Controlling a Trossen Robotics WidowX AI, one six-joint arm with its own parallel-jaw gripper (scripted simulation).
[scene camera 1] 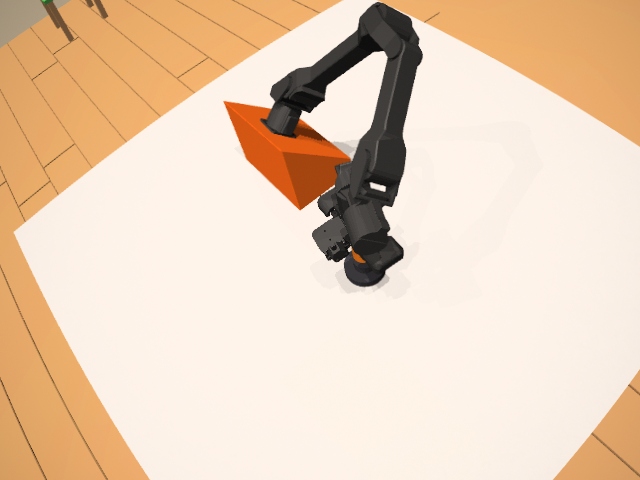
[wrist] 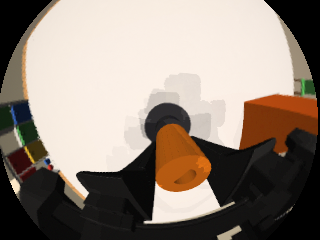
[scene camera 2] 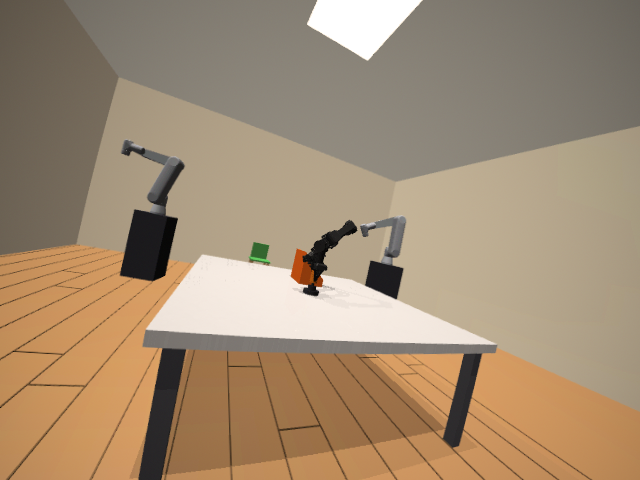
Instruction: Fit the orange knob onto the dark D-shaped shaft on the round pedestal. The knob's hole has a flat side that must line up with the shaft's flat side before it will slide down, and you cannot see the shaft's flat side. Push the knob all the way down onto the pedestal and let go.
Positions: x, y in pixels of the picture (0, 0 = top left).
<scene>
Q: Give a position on a dark round pedestal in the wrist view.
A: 163, 114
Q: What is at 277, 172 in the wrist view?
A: My gripper.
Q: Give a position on an orange knob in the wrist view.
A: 180, 165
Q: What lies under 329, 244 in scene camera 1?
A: My gripper.
</scene>
